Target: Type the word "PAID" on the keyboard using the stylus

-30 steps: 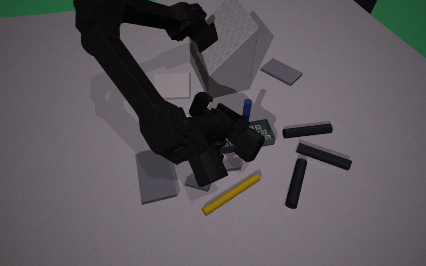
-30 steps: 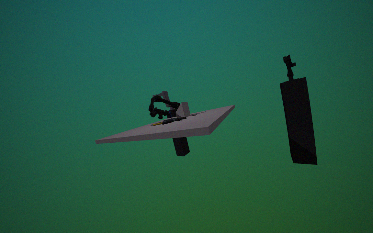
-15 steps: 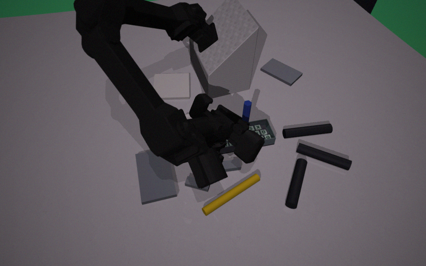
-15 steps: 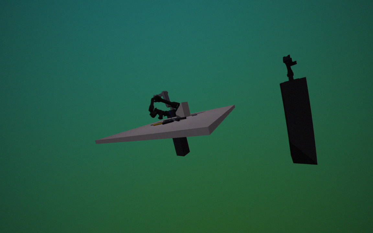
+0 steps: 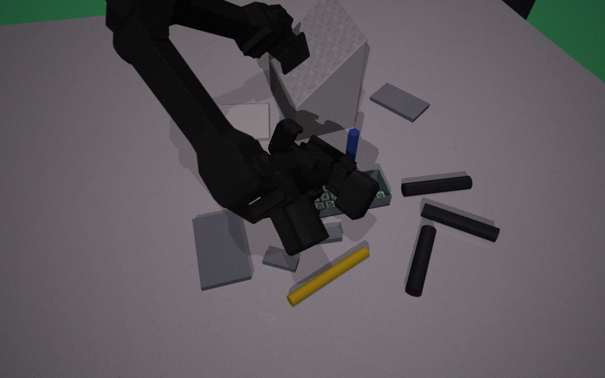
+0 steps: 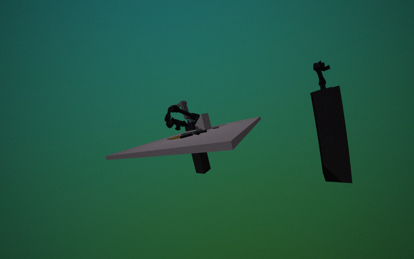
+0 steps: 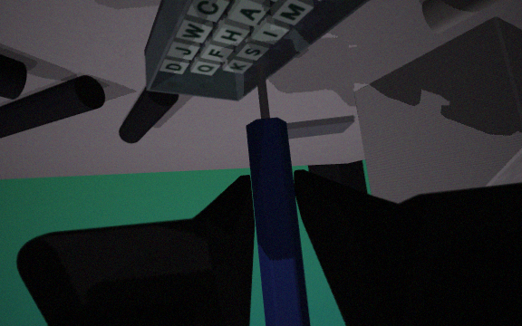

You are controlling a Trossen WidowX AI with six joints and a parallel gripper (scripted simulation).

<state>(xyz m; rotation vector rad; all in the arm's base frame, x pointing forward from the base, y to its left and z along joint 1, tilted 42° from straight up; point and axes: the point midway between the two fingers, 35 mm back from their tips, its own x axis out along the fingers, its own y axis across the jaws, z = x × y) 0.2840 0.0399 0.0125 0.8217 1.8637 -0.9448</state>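
The pale cylinder is 90 mm to the right of my gripper tip, 90 mm behind it and 80 mm below it. From my gripper tip the other things lie so: stylus 10 mm below; yellow cylinder 150 mm ahead, 80 mm below, 60 mm to the right; grey slab 230 mm behind, 170 mm to the left, 90 mm below.
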